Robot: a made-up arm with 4 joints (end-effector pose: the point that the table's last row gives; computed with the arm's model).
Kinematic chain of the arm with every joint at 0, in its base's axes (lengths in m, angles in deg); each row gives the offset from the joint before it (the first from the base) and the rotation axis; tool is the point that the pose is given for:
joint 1: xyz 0 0 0.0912 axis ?
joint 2: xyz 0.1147 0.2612 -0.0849 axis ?
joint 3: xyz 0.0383 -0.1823 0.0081 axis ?
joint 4: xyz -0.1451 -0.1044 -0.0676 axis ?
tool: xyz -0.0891 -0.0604 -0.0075
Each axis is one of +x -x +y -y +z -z.
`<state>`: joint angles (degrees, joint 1 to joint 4).
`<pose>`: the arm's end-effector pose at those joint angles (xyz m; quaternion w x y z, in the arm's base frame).
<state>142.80 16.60 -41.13 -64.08</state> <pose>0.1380 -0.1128 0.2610 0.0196 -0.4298 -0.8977 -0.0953</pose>
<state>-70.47 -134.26 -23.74 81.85</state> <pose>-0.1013 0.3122 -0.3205 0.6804 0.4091 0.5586 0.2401</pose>
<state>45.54 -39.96 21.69 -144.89</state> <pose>0.2918 0.0244 0.1991 0.0060 -0.2422 0.1218 0.9625</pose>
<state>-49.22 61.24 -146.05 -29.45</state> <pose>-0.1615 -0.1338 0.0912 0.5352 -0.6519 -0.4942 0.2106</pose>
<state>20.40 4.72 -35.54 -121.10</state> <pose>0.1801 -0.0730 -0.0183 0.4694 -0.4107 -0.2257 0.7483</pose>
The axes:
joint 1: -y
joint 2: -z
joint 3: +y
joint 4: -z

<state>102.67 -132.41 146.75 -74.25</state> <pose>-0.1206 0.5900 0.4136 0.6126 -0.5083 0.5747 -0.1897</pose>
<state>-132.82 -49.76 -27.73 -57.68</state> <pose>-0.4131 -0.0333 -0.0468 0.4490 0.7106 0.4308 0.3284</pose>
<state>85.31 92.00 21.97 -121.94</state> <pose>0.1110 0.3058 -0.1329 0.6598 -0.0378 -0.6835 0.3100</pose>
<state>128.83 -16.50 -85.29 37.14</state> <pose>0.0832 0.0180 0.5216 0.2328 -0.2509 0.9138 -0.2188</pose>
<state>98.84 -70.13 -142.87 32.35</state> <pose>0.0930 0.4307 0.5959 0.2548 -0.4026 0.6149 -0.6285</pose>
